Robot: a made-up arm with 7 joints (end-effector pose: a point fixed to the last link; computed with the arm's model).
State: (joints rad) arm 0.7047 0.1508 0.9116 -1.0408 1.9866 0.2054 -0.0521
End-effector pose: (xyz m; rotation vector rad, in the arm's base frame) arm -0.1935 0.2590 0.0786 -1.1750 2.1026 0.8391
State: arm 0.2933 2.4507 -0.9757 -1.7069 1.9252 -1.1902 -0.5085
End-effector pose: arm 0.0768 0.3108 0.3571 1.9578 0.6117 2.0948
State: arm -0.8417 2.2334 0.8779 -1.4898 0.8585 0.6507 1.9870
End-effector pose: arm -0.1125 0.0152 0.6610 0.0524 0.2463 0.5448
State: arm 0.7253 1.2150 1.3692 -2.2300 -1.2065 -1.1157 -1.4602
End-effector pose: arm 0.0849 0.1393 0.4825 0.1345 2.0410 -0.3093
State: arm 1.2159 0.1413 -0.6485 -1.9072 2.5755 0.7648 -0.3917
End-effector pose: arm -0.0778 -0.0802 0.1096 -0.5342 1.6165 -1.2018
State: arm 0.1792 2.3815 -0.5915 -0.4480 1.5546 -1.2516 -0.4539
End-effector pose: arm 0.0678 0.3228 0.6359 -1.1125 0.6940 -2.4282
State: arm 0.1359 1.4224 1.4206 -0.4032 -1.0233 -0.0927 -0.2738
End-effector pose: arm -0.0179 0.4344 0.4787 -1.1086 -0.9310 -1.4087
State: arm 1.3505 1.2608 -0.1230 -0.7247 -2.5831 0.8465 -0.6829
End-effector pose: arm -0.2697 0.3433 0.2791 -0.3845 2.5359 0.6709
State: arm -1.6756 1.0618 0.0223 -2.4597 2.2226 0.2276 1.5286
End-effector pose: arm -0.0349 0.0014 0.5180 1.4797 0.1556 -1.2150
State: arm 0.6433 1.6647 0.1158 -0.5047 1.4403 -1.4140 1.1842
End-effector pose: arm 0.0415 0.4530 0.3953 0.5180 0.5603 1.6139
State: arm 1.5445 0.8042 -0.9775 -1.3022 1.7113 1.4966 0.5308
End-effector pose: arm -0.3396 0.0395 0.2434 0.4702 -1.1185 1.6843
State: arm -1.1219 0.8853 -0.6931 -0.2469 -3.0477 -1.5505 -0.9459
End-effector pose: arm 0.3306 0.2383 0.2603 -1.2532 2.3239 1.6241
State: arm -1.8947 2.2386 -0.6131 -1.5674 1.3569 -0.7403 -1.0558
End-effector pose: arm -0.0446 0.1675 0.6323 -0.5800 -0.7847 2.9175
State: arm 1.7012 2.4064 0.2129 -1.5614 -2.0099 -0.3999 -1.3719
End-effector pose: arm 0.0441 0.2522 0.2034 -0.9091 -2.5367 -0.6604
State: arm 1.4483 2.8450 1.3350 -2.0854 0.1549 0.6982 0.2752
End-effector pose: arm 0.1690 -0.1451 0.3397 2.3108 -0.7652 1.4519
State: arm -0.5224 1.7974 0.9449 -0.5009 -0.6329 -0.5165 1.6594
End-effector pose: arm 0.0164 0.3793 0.5951 0.1799 0.6483 1.9180
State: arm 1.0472 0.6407 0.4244 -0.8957 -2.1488 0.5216 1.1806
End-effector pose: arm -0.2052 0.2951 0.1648 -1.8385 -0.4217 -0.6156
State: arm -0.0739 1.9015 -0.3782 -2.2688 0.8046 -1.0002 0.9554
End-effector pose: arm 0.1739 0.0566 0.3239 1.2624 0.2605 0.0430
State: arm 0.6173 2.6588 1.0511 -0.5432 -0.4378 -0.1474 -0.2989
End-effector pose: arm 0.2395 0.0587 0.6835 -0.8699 0.6542 -1.6086
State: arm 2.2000 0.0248 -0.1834 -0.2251 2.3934 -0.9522 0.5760
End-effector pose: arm -0.3763 -0.1888 0.5461 0.3218 -0.4791 -1.4708
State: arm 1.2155 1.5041 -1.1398 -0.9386 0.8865 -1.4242 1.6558
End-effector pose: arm -0.2977 0.2811 0.2788 0.5878 2.6826 -0.0612
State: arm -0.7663 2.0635 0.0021 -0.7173 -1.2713 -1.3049 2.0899
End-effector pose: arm 0.0641 0.3357 0.6169 1.8748 1.3023 1.5644
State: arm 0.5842 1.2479 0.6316 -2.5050 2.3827 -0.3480 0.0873
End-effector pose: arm 0.1488 0.1092 0.3947 0.4259 1.0629 0.2104
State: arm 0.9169 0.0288 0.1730 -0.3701 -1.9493 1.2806 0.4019
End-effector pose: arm -0.2715 0.0143 0.0420 -1.7327 -0.0468 0.2239
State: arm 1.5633 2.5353 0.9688 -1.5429 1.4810 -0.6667 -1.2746
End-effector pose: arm 0.3076 0.0714 0.3183 1.9989 -0.7476 1.7764
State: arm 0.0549 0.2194 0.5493 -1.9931 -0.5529 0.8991 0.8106
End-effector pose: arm 0.1454 0.1817 0.3033 0.4307 2.1290 1.6942
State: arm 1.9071 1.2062 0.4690 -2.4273 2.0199 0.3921 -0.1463
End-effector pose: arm -0.0090 0.1829 0.2486 1.1586 2.4615 -0.3576
